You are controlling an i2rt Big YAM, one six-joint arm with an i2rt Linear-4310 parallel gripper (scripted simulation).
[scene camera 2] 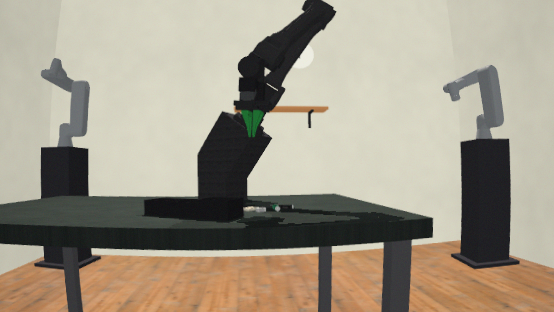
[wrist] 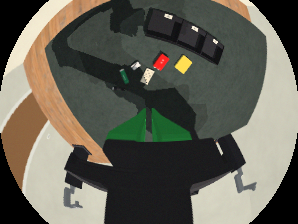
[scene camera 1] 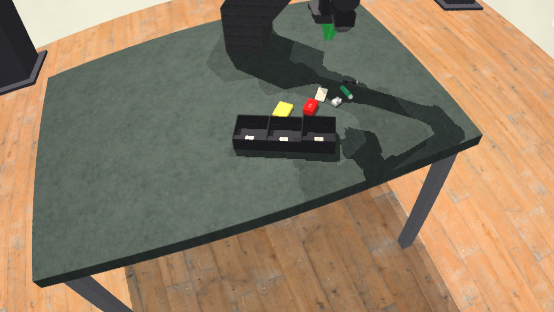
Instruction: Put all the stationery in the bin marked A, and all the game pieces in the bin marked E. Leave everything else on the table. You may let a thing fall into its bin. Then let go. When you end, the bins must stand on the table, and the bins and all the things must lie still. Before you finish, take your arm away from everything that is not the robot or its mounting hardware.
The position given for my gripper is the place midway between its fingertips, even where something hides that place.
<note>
In view: my gripper (scene camera 2: 251, 137).
My gripper shows as well in the wrist view (wrist: 148, 112).
</note>
